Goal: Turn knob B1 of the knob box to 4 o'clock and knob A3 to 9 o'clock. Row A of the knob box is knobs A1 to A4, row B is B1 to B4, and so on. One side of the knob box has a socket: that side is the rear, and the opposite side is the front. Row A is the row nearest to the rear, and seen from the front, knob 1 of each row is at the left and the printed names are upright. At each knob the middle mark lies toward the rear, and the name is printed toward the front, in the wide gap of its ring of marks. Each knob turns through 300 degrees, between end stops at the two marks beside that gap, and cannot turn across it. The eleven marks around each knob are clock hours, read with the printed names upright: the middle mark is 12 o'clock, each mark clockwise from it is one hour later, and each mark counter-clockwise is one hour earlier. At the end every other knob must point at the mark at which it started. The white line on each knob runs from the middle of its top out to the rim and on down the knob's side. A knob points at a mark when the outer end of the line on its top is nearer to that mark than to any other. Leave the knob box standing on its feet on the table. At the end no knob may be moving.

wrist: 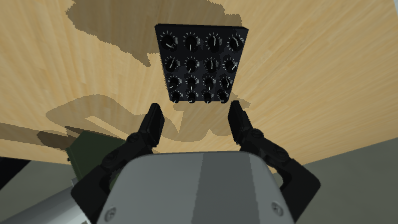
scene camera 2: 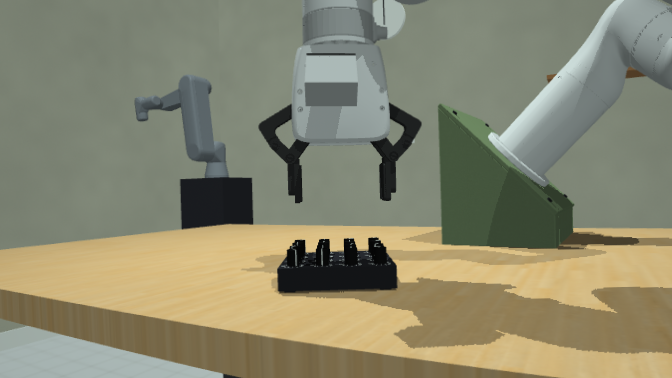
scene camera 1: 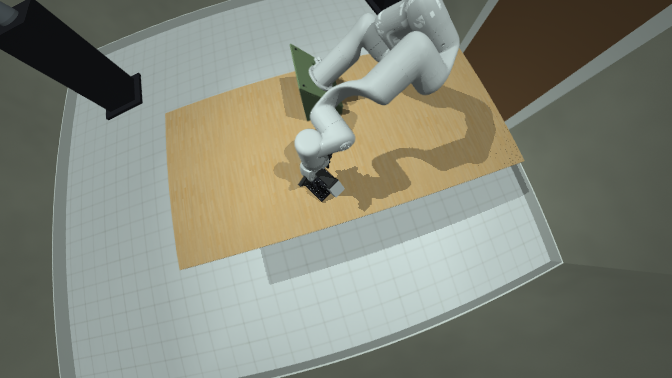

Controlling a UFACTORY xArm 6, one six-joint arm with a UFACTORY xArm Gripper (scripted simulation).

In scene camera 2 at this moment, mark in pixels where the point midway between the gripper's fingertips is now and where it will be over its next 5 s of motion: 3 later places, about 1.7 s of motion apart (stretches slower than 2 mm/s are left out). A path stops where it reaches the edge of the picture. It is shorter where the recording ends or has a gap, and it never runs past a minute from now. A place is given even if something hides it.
The gripper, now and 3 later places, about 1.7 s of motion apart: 342,201; 342,202; 377,196; 377,238
